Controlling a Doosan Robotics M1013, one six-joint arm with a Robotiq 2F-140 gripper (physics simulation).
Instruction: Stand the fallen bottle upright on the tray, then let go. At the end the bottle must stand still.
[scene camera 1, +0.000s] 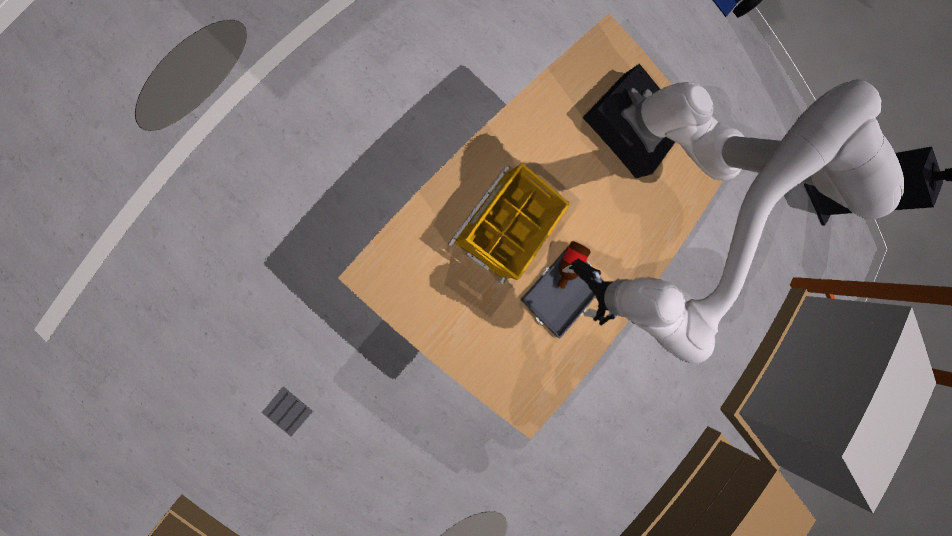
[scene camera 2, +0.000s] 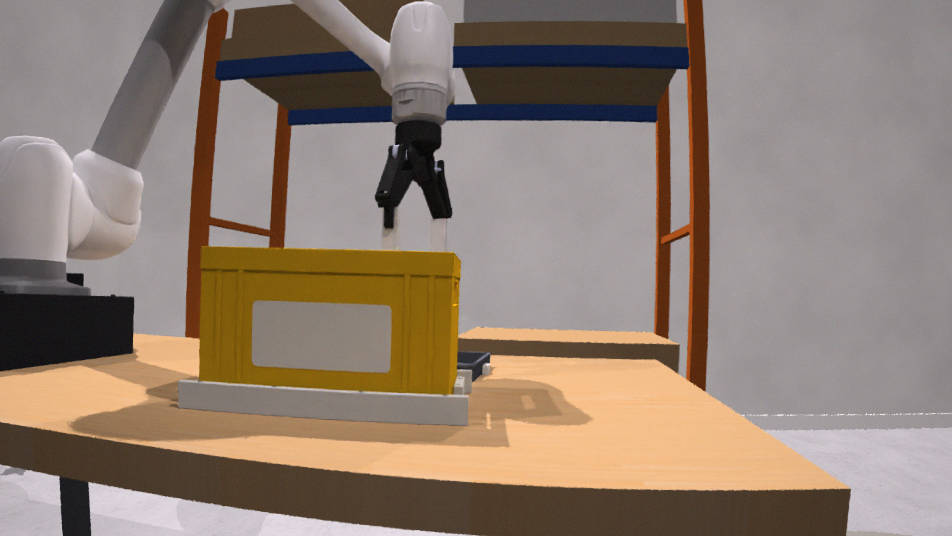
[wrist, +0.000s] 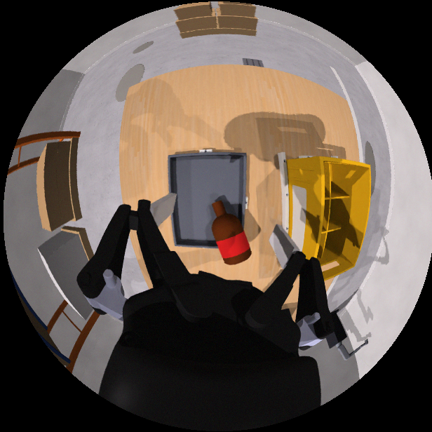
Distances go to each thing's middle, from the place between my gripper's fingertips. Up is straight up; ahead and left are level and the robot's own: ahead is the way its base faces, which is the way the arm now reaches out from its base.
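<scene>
Dark grey tray (scene camera 1: 557, 308): 18 cm below my hand, 5 cm to the left of it and 2 cm behind it. The pale rail (scene camera 2: 407, 408) is 36 cm to the right of my hand, 18 cm below it and 1 cm ahead of it; of the things named here it is, going by their middles, the farthest from my hand. Counted from my hand, the yellow crate (scene camera 1: 512, 224) is 26 cm to the right, 10 cm below and 1 cm behind, while the brown bottle (wrist: 227, 230) is 14 cm below, 9 cm behind and 2 cm to the right.
</scene>
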